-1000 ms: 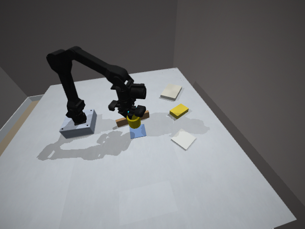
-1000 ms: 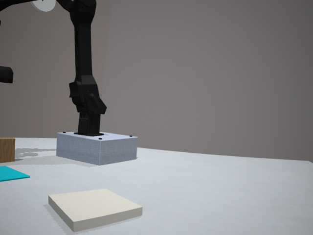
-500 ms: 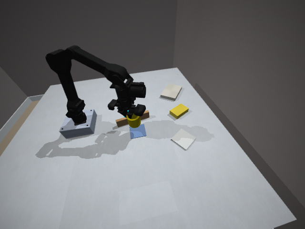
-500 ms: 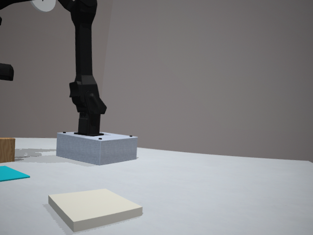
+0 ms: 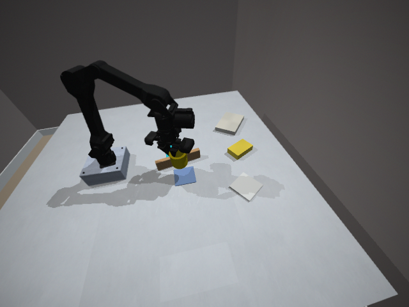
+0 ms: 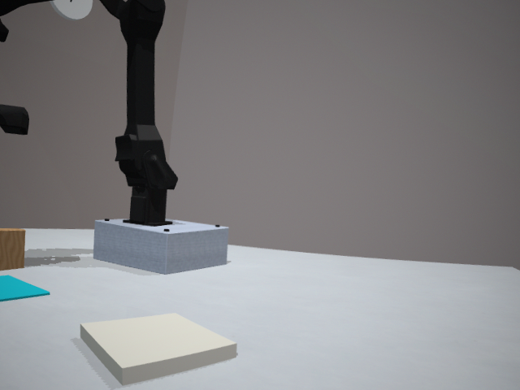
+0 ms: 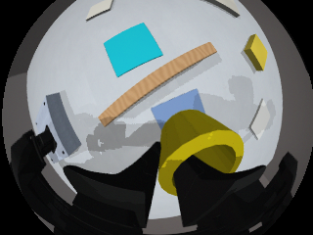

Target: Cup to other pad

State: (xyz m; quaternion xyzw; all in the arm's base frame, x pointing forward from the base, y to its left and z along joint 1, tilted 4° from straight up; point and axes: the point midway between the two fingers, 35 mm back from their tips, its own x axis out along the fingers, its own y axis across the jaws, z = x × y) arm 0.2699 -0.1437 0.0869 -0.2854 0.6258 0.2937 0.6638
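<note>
Right now my gripper tip is 30 mm short of the cyan pad, 150 mm to the right of it and 120 mm above it. Also, from my gripper tip: yellow cup (20 mm ahead, 20 mm to the right); then blue pad (30 mm ahead, 30 mm to the right, 120 mm below); then wooden bar (30 mm ahead, 60 mm to the left, 90 mm below).
</note>
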